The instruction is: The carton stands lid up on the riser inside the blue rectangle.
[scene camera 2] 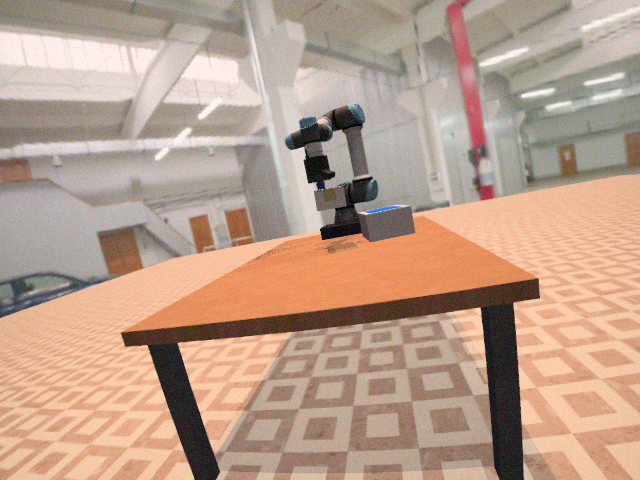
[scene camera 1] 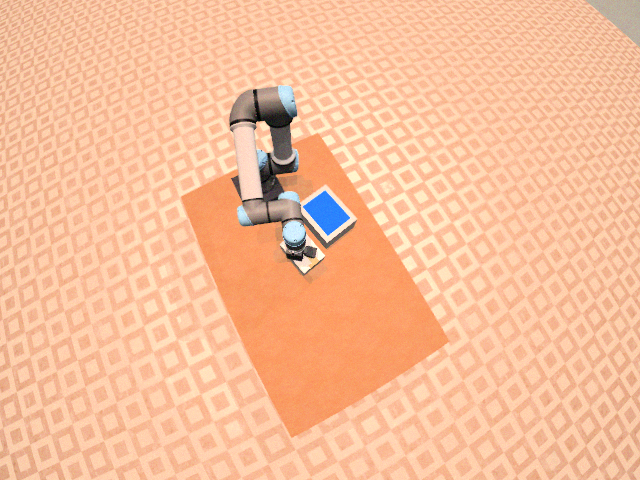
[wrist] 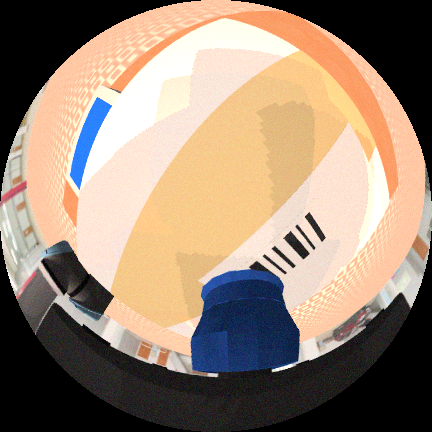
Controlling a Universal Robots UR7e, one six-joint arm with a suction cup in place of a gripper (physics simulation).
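Where they show: end effector, tool point: [wrist: 239, 275]; arm's base, origin of the base link: [scene camera 2: 347, 222] [scene camera 1: 261, 182].
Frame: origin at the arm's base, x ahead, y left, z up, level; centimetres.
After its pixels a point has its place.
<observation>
The white carton [scene camera 1: 316, 255] @(x 55.1, y -2.2, z 19.6 cm) [scene camera 2: 330, 201] @(x 57.7, y -5.4, z 14.3 cm) [wrist: 200, 175] hangs level from my suction gripper [scene camera 2: 320, 184] [wrist: 242, 282], above the table and clear of it. Its tape band and barcode face up towards the wrist camera. The blue cup is on the carton's top face, near one edge. In scene camera 1, the arm's wrist covers part of the carton. The grey riser [scene camera 1: 342, 233] @(x 49.5, y 18.5, z -0.1 cm) [scene camera 2: 387, 225] @(x 49.6, y 16.3, z -0.5 cm) [wrist: 103, 93] @(x 47.8, y 23.0, z 5.9 cm) stands beside the carton, to its upper right in scene camera 1. The blue rectangle [scene camera 1: 326, 212] @(x 37.2, y 16.8, z 5.9 cm) [scene camera 2: 383, 209] @(x 38.8, y 17.2, z 5.9 cm) [wrist: 90, 142] @(x 38.8, y 18.1, z 5.9 cm) is on its top, with a pale rim around it.
The orange-brown table [scene camera 1: 330, 330] @(x 85.4, y -14.8, z -6.2 cm) [scene camera 2: 336, 284] @(x 106.3, y -6.3, z -6.1 cm) carries the riser and the arm's dark base [scene camera 2: 336, 230] @(x 11.7, y -6.8, z -2.2 cm). The base is behind the carton in scene camera 2. A dark shadow lies on the table below the carton. The arm's upper links [scene camera 1: 248, 160] @(x 21.9, y -7.4, z 55.1 cm) rise above the base.
</observation>
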